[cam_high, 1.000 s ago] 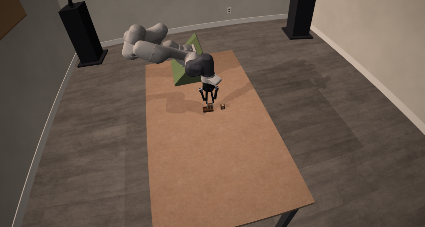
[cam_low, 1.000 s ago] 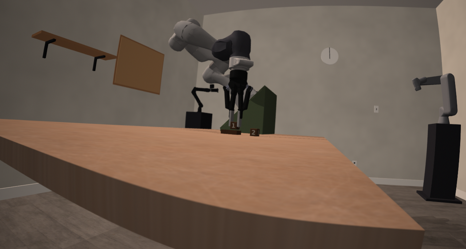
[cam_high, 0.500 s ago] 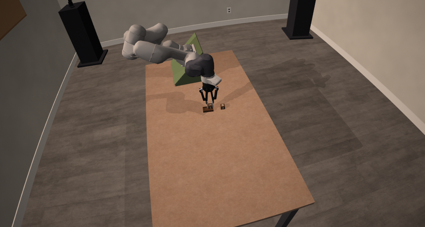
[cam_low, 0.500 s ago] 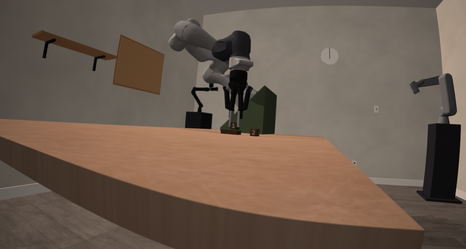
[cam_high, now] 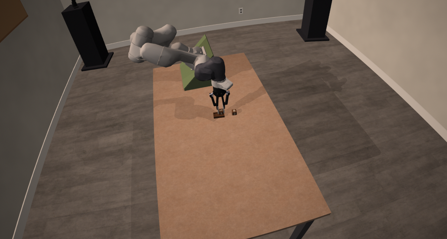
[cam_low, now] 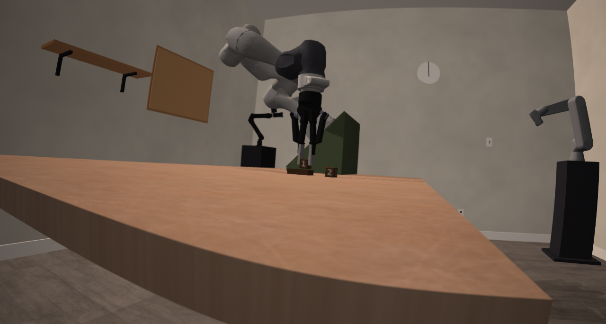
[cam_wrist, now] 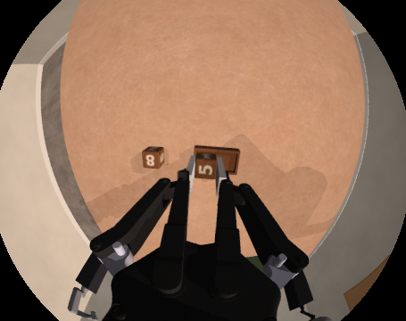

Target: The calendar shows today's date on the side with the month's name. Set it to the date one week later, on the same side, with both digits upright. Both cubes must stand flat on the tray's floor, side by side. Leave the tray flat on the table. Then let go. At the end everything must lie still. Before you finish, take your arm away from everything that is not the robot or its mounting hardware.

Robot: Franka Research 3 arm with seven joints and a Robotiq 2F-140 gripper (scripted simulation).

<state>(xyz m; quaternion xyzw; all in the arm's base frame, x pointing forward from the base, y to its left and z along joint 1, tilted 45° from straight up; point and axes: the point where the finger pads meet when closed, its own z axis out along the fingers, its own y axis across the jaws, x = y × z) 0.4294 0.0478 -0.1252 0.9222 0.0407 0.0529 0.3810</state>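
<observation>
The brown calendar tray lies 50 mm below my hand and 20 mm to the right of it.
</observation>
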